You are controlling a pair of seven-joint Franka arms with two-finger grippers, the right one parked.
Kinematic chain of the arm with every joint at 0, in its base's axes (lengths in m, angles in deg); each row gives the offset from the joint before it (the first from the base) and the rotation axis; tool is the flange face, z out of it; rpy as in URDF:
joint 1: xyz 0 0 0.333 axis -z
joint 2: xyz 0 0 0 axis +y
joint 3: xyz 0 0 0.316 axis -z
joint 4: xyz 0.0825 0 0 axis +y
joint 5: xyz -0.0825 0 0.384 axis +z
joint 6: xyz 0 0 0 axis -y
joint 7: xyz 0.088 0 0 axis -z
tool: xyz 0 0 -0.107 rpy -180 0 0
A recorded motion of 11 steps. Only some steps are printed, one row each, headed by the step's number.
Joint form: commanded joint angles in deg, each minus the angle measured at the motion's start. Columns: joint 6, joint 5, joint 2, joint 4, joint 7, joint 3, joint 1.
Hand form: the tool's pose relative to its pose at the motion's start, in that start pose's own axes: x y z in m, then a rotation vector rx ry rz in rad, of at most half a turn. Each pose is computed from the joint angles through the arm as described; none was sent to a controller.
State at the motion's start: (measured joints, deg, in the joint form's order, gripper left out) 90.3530 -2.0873 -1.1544 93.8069 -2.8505 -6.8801 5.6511
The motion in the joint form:
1: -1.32 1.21 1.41 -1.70 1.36 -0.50 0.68
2: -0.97 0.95 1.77 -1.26 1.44 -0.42 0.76
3: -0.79 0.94 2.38 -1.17 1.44 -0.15 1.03
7: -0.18 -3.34 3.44 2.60 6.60 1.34 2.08
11: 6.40 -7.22 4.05 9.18 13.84 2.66 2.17
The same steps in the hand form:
1: 0.0054 0.0005 0.0013 0.0249 -0.0169 0.0267
2: 0.0076 0.0026 0.0078 0.0216 -0.0250 0.0306
3: 0.0105 0.0082 0.0143 0.0236 -0.0342 0.0396
7: 0.0097 0.0394 0.0553 -0.0472 -0.1115 0.1667
11: 0.0113 0.0566 0.1062 -0.1181 -0.1184 0.2934

